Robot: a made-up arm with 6 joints. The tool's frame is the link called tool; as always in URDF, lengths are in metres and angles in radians. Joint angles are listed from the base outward.
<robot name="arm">
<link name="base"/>
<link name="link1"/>
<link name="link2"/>
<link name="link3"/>
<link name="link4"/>
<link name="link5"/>
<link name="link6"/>
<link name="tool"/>
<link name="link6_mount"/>
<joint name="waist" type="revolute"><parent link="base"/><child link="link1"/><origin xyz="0 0 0.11" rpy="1.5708 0 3.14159"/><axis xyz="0 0 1"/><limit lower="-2.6" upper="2.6"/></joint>
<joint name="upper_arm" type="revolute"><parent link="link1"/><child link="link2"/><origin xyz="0.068 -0.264 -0.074" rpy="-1.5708 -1.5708 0"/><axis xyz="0 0 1"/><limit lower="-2.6" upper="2.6"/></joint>
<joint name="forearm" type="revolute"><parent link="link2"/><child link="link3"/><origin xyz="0.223 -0.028 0.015" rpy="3.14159 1.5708 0"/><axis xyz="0 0 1"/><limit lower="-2.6" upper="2.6"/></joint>
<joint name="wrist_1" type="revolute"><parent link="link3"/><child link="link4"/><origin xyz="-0.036 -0.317 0.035" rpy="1.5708 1.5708 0"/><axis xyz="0 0 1"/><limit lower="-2.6" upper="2.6"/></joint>
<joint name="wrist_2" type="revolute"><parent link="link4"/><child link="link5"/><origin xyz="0.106 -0.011 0.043" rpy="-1.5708 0 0"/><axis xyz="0 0 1"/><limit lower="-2.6" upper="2.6"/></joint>
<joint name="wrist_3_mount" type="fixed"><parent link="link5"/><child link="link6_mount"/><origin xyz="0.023 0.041 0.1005"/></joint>
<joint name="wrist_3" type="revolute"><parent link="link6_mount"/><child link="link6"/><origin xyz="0.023 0.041 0.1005" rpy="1.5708 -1.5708 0"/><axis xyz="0 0 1"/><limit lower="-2.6" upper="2.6"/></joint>
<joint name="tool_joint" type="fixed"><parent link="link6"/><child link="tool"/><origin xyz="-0.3 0.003 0.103" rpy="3.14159 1.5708 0"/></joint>
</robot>
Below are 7 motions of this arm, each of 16 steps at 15 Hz.
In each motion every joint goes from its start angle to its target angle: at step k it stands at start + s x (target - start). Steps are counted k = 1, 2, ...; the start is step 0. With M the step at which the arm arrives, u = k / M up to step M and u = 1 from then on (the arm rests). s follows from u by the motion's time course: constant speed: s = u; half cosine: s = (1 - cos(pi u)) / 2; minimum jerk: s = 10 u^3 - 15 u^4 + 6 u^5.
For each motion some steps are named. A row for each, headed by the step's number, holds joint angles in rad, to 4 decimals.
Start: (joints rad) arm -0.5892 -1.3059 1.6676 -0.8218 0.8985 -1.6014
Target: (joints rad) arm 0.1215 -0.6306 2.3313 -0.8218 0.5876 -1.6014
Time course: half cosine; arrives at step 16
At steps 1, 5, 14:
1: -0.5824 -1.2994 1.6740 -0.8218 0.8955 -1.6014
5: -0.4313 -1.1558 1.8151 -0.8218 0.8294 -1.6014
14: 0.0945 -0.6563 2.3060 -0.8218 0.5994 -1.6014

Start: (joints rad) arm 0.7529 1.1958 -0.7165 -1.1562 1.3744 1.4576
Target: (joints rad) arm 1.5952 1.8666 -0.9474 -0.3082 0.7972 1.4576
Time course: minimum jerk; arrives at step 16
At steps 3, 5, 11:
3: 0.7940 1.2285 -0.7278 -1.1148 1.3463 1.4576
5: 0.9045 1.3165 -0.7581 -1.0036 1.2705 1.4576
11: 1.4436 1.7459 -0.9058 -0.4608 0.9011 1.4576

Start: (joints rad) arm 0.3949 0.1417 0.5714 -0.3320 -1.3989 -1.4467
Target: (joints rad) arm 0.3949 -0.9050 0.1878 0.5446 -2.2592 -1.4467
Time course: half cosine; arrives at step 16
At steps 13, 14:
13: 0.3949 -0.8168 0.2201 0.4707 -2.1867 -1.4467
14: 0.3949 -0.8652 0.2024 0.5112 -2.2265 -1.4467

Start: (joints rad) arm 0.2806 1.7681 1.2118 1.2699 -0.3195 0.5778
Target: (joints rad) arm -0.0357 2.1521 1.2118 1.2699 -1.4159 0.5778
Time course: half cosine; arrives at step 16
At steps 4, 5, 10, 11, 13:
4: 0.2343 1.8243 1.2118 1.2699 -0.4801 0.5778
5: 0.2103 1.8534 1.2118 1.2699 -0.5631 0.5778
10: 0.0619 2.0336 1.2118 1.2699 -1.0775 0.5778
11: 0.0346 2.0668 1.2118 1.2699 -1.1723 0.5778
13: -0.0090 2.1197 1.2118 1.2699 -1.3235 0.5778

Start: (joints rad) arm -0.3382 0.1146 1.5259 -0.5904 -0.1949 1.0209
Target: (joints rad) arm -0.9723 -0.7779 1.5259 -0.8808 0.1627 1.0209
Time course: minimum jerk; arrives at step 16
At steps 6, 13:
6: -0.5127 -0.1310 1.5259 -0.6703 -0.0965 1.0209
13: -0.9414 -0.7344 1.5259 -0.8666 0.1453 1.0209

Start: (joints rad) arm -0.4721 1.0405 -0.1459 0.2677 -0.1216 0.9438
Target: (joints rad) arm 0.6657 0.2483 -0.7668 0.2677 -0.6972 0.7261
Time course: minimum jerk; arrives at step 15
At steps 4, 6, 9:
4: -0.3334 0.9440 -0.2216 0.2677 -0.1917 0.9173
6: -0.1109 0.7890 -0.3430 0.2677 -0.3043 0.8747
9: 0.3045 0.4998 -0.5697 0.2677 -0.5145 0.7952

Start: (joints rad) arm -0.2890 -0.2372 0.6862 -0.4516 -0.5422 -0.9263
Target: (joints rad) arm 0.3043 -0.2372 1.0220 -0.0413 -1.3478 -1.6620
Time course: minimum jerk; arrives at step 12
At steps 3, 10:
3: -0.2276 -0.2372 0.7210 -0.4091 -0.6256 -1.0025
10: 0.2832 -0.2372 1.0101 -0.0559 -1.3192 -1.6359

